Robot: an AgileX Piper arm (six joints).
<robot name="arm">
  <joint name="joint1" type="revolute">
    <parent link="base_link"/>
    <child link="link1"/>
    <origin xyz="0 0 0.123" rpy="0 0 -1.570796"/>
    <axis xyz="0 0 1"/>
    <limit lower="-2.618" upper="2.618"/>
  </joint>
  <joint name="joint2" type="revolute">
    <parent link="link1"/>
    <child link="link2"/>
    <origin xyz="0 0 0" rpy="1.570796 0 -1.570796"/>
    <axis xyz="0 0 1"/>
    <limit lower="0" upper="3.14"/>
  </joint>
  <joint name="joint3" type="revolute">
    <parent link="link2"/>
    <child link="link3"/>
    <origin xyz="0.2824 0.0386 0" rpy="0 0 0"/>
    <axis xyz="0 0 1"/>
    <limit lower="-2.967" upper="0"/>
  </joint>
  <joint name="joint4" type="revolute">
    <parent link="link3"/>
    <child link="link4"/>
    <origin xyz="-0.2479 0.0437 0" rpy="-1.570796 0 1.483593"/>
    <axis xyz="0 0 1"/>
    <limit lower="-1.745" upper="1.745"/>
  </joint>
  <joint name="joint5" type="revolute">
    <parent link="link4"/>
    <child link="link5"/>
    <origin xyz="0 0 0" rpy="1.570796 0 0"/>
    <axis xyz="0 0 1"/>
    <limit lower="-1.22" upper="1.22"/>
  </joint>
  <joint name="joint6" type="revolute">
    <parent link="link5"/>
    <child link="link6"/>
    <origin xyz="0 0.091 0" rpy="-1.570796 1.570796 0"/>
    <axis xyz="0 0 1"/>
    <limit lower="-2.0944" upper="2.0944"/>
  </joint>
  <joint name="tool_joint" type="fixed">
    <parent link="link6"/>
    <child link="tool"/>
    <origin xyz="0 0 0" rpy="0 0 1.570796"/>
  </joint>
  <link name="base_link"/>
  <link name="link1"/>
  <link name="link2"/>
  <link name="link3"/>
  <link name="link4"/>
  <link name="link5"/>
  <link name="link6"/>
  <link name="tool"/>
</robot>
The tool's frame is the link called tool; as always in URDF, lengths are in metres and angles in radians.
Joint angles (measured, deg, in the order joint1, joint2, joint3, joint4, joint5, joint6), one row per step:
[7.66 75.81 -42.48 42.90 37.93 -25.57]
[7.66 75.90 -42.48 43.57 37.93 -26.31]
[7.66 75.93 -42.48 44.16 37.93 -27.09]
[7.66 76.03 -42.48 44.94 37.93 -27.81]
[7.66 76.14 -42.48 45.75 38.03 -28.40]
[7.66 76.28 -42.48 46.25 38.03 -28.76]
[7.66 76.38 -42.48 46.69 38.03 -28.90]
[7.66 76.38 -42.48 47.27 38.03 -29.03]
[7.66 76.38 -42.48 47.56 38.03 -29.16]
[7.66 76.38 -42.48 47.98 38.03 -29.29]
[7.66 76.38 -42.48 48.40 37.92 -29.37]
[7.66 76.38 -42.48 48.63 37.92 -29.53]
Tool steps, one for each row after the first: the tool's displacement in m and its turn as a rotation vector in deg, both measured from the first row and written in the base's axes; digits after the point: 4 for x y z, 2 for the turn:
[0.0003 0.0005 0.0000 0.26 -0.19 0.25]
[0.0005 0.0010 0.0002 0.44 -0.47 0.57]
[0.0009 0.0016 0.0003 0.80 -0.63 0.74]
[0.0012 0.0023 0.0003 1.27 -0.65 0.86]
[0.0016 0.0027 0.0000 1.53 -0.64 0.89]
[0.0019 0.0030 -0.0002 1.84 -0.56 0.78]
[0.0020 0.0034 0.0002 2.29 -0.57 0.60]
[0.0021 0.0036 0.0004 2.49 -0.60 0.55]
[0.0022 0.0039 0.0006 2.80 -0.62 0.44]
[0.0025 0.0041 0.0009 3.10 -0.70 0.23]
[0.0025 0.0043 0.0011 3.23 -0.76 0.24]

